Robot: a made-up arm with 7 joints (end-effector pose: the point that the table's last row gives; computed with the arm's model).
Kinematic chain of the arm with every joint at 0, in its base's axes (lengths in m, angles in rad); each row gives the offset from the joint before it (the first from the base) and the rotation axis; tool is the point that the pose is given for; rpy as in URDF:
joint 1: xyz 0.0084 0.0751 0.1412 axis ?
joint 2: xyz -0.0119 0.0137 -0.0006 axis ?
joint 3: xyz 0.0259 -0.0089 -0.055 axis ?
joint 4: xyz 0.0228 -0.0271 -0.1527 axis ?
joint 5: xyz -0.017 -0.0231 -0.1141 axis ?
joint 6: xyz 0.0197 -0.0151 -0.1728 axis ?
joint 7: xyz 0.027 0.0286 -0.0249 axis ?
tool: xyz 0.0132 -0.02 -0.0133 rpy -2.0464 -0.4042 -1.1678
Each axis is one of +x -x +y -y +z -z.
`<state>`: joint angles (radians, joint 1 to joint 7).
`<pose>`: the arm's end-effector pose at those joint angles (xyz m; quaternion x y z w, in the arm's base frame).
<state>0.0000 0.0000 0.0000 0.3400 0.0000 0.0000 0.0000</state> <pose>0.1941 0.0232 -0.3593 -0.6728 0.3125 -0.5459 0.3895</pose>
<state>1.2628 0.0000 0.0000 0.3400 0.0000 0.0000 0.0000</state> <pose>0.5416 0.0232 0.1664 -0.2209 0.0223 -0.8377 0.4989</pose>
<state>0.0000 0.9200 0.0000 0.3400 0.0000 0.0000 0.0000</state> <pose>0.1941 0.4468 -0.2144 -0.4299 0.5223 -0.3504 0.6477</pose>
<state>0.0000 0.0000 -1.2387 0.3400 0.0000 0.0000 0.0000</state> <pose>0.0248 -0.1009 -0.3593 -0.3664 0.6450 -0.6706 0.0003</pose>
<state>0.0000 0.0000 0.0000 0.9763 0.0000 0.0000 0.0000</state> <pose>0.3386 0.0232 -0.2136 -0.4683 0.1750 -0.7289 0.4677</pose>
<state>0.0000 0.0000 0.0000 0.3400 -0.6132 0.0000 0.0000</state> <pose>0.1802 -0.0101 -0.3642 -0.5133 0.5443 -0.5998 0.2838</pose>
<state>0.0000 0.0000 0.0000 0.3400 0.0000 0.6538 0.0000</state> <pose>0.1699 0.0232 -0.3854 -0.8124 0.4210 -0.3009 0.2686</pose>
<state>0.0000 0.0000 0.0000 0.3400 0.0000 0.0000 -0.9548</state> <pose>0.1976 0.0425 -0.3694 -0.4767 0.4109 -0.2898 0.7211</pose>
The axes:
joint 1: -y
joint 2: +x
joint 3: +z
joint 4: -y
joint 5: +z
joint 6: +y
joint 7: -x

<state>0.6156 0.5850 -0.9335 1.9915 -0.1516 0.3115 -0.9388</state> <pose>0.2651 -0.1370 0.0779 0.2419 0.0432 -0.7705 0.5882</pose>
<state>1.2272 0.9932 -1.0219 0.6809 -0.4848 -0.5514 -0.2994</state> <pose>0.4573 0.2862 0.0561 0.3469 0.5591 -0.5520 0.5123</pose>
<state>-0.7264 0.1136 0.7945 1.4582 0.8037 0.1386 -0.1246</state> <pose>0.0843 0.3472 -0.1857 -0.5169 -0.1261 -0.3649 0.7640</pose>
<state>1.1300 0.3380 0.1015 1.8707 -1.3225 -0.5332 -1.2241</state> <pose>0.2642 0.0278 0.3916 0.7741 -0.3411 -0.0467 0.5313</pose>
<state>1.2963 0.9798 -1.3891 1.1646 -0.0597 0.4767 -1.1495</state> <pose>0.4845 0.1625 0.0518 0.3933 0.3388 -0.2853 0.8057</pose>
